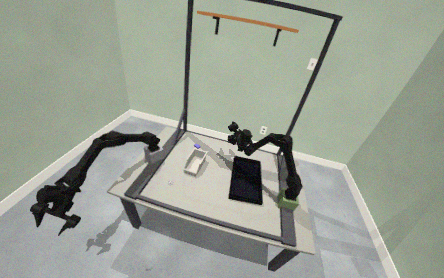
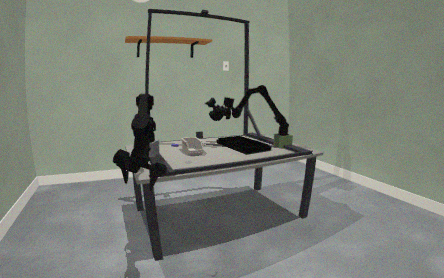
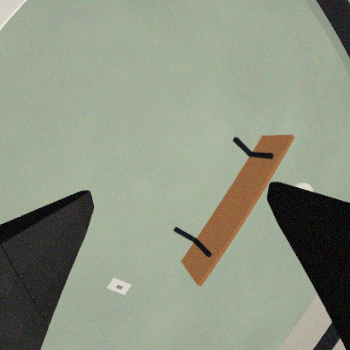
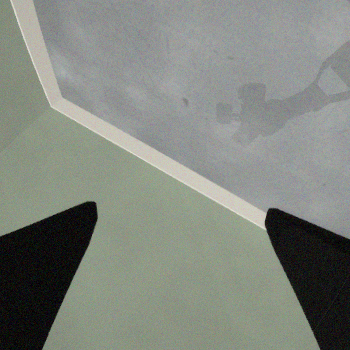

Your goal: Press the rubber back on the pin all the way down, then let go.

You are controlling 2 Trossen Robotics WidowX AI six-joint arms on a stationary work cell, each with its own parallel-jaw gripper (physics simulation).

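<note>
A small purple-blue piece lies on the back left of the table. A tiny pale item lies nearer the front left. These are too small to tell which is the rubber or the pin, or how the two sit together. My left gripper is open and empty, held above the table's back part and pointing toward the back wall and its shelf. My right gripper is open and empty, hanging off the table's left side over the floor.
An open pale bin stands left of a flat black tray. A green block is under the left arm's base. Dark frame posts rise at the table's back.
</note>
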